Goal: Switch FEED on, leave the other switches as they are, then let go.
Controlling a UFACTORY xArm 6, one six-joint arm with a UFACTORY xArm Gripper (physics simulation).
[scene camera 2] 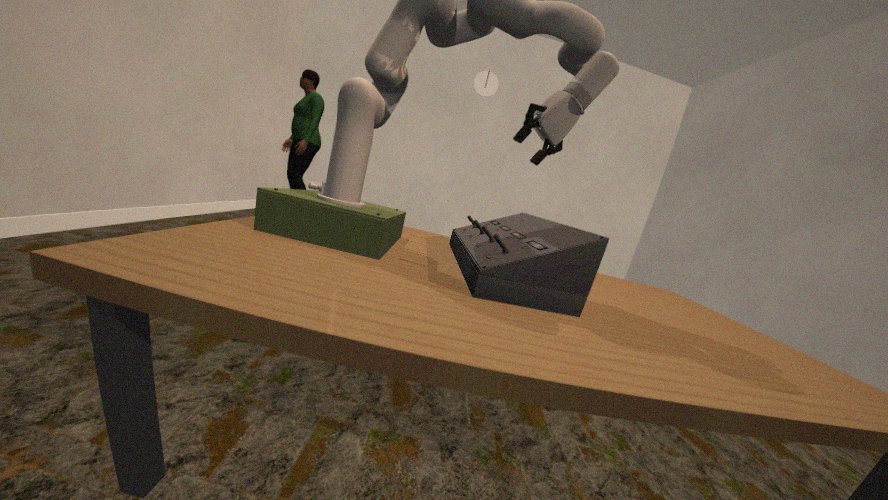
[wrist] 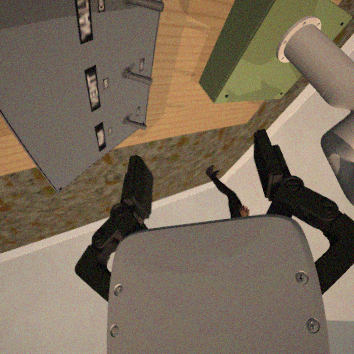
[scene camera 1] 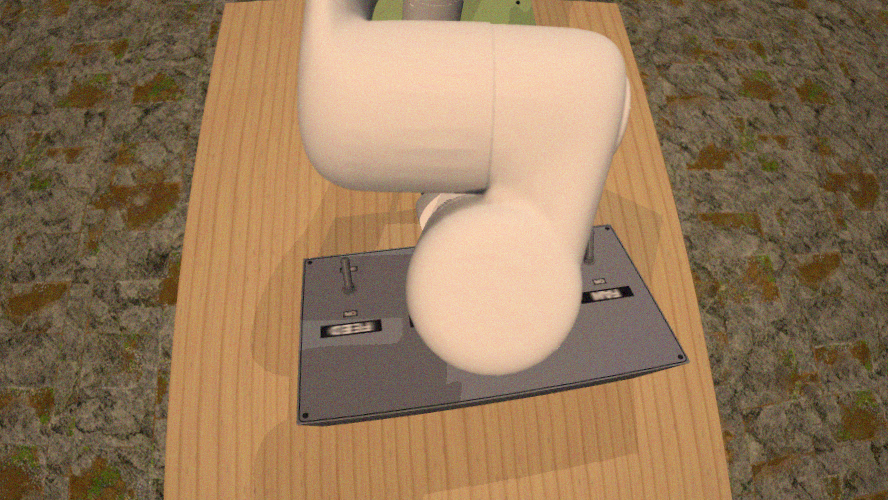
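Where they show: gripper, fingertip midpoint: [scene camera 2: 525, 152] [wrist: 197, 154]; arm's base, link origin: [scene camera 2: 341, 202] [wrist: 296, 38].
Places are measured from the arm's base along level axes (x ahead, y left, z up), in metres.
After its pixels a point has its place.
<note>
The dark grey switch panel [scene camera 1: 372, 381] @[z 0.064, x 0.540, y -0.199 m] [scene camera 2: 534, 279] @[z -0.035, x 0.441, y -0.283 m] [wrist: 45, 100] @[z 0.060, x 0.550, y -0.008 m] sits on the table. The FEED lever [scene camera 1: 347, 274] @[z 0.018, x 0.383, y -0.206 m] [scene camera 2: 500, 244] @[z 0.010, x 0.378, y -0.211 m] stands at the panel's left in scene camera 1 and leans away from its ON mark [scene camera 1: 349, 313] @[z 0.015, x 0.438, y -0.213 m]. The FAN lever [scene camera 1: 589, 248] @[z 0.015, x 0.421, y 0.149 m] [wrist: 135, 122] @[z 0.014, x 0.415, y 0.146 m] also leans away from its ON mark. The VENT lever [wrist: 138, 76] @[z 0.016, x 0.405, y 0.028 m] and VALVE lever [wrist: 147, 4] @[z 0.021, x 0.392, y -0.087 m] show in the wrist view; the arm hides them in scene camera 1. My gripper [scene camera 2: 529, 147] @[z 0.240, x 0.437, y -0.074 m] [wrist: 197, 154] @[z 0.240, x 0.437, y -0.074 m] is open and empty, high above the panel, touching no lever.
The green base block [scene camera 2: 323, 223] @[z -0.044, x -0.015, y -0.104 m] [wrist: 250, 65] @[z -0.004, x 0.116, y 0.068 m] carries the arm and stands beyond the panel's lever side on the wooden table [scene camera 1: 236, 204] @[z -0.099, x 0.175, y -0.383 m] [scene camera 2: 279, 279] @[z -0.099, x -0.020, y -0.328 m]. The arm [scene camera 1: 490, 279] @[z 0.504, x 0.561, y -0.126 m] covers the middle of the panel in scene camera 1. A person in green [scene camera 2: 307, 118] stands behind the table.
</note>
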